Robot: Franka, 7 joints.
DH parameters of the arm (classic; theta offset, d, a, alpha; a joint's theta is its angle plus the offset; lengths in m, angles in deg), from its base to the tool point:
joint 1: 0 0.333 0 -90
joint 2: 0 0 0 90
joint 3: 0 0.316 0.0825 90
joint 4: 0 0 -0.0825 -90
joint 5: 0 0.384 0 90
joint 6: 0 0 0.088 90
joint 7: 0 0.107 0 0
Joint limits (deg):
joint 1: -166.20..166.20
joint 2: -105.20..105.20
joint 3: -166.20..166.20
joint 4: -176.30..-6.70
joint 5: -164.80..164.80
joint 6: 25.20..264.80
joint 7: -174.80..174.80
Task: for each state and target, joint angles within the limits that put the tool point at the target. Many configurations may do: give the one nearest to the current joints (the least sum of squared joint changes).
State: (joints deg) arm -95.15 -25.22 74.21 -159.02 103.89 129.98 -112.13
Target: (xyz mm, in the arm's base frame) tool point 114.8 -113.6 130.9
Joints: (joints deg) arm -99.69 5.88 64.13 -176.30 124.09 163.02 -112.13
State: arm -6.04 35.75 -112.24 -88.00 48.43 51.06 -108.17
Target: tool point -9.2 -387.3 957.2
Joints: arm -8.66 25.83 -133.88 -54.02 54.41 75.36 -108.17
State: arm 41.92 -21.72 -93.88 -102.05 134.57 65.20 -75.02
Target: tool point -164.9 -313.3 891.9
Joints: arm 2.51 -46.04 -62.38 -83.14 126.82 31.69 -75.02
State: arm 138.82 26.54 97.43 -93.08 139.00 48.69 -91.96
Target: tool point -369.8 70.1 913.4
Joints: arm 114.34 38.88 108.58 -72.99 138.09 31.82 -91.96
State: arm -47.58 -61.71 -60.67 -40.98 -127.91 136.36 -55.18
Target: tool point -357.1 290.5 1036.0
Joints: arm -69.36 -51.73 -39.37 -42.63 -127.78 148.27 -55.18
